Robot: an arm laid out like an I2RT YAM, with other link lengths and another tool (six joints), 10 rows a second.
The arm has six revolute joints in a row. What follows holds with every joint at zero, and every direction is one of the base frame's.
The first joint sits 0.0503 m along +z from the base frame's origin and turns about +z.
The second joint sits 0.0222 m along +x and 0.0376 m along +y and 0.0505 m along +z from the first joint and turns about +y.
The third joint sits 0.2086 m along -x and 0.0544 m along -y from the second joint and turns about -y.
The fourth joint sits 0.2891 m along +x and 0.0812 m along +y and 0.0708 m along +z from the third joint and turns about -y.
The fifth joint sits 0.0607 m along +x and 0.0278 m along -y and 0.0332 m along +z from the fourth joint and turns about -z.
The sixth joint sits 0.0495 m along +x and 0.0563 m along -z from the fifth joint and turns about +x.
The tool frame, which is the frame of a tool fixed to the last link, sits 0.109 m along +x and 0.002 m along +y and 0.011 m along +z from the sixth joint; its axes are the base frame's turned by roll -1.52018, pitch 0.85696 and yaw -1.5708 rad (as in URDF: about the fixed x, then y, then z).
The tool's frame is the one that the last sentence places.
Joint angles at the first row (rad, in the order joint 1, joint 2, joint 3, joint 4, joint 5, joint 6):
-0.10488, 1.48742, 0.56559, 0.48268, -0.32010, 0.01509
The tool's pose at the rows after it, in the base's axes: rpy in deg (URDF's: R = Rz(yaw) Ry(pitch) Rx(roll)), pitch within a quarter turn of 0, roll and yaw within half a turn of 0; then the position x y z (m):
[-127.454 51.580 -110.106 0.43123 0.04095 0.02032]
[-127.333 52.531 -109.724 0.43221 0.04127 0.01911]
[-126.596 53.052 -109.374 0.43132 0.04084 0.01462]
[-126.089 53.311 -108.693 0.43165 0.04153 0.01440]
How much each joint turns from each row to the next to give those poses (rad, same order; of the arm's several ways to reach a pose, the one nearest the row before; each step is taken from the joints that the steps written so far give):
-0.00320, 0.01476, 0.01088, 0.00616, 0.00576, 0.01169
-0.00392, 0.01514, 0.00054, 0.02330, -0.01473, 0.01120
-0.00108, 0.01870, -0.01227, 0.04325, -0.00012, 0.00816
-0.00042, 0.00643, -0.00084, 0.01374, -0.00609, 0.00095

